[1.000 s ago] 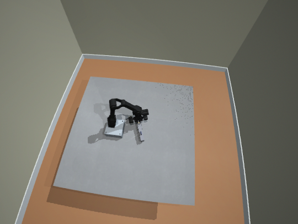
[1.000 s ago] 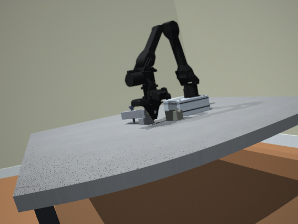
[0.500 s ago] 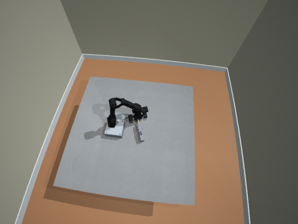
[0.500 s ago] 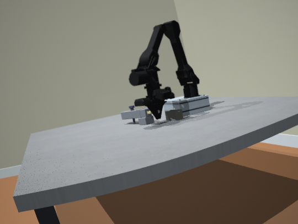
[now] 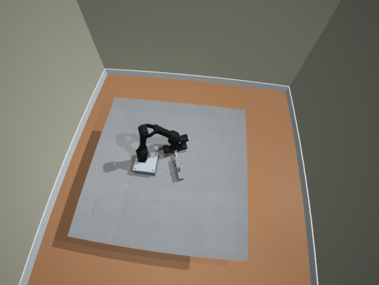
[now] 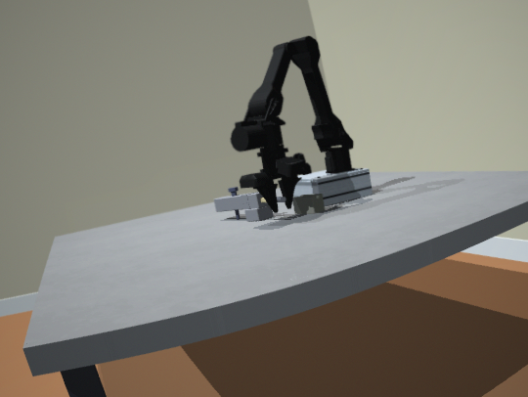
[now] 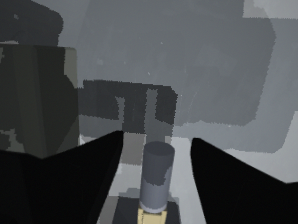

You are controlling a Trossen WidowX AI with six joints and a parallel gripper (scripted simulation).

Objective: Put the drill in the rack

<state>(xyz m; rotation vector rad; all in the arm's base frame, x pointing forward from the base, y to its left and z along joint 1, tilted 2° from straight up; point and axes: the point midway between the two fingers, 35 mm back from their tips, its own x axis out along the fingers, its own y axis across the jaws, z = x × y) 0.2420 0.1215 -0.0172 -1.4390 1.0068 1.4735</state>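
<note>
My gripper tip is now 2 cm short of the drill, 5 cm to the left of it and 3 cm below it. From my gripper tip the other things lie so: dark blue key (6 cm ahead, 17 cm to the right, 3 cm above); rack (8 cm behind, 1 cm to the right).
</note>
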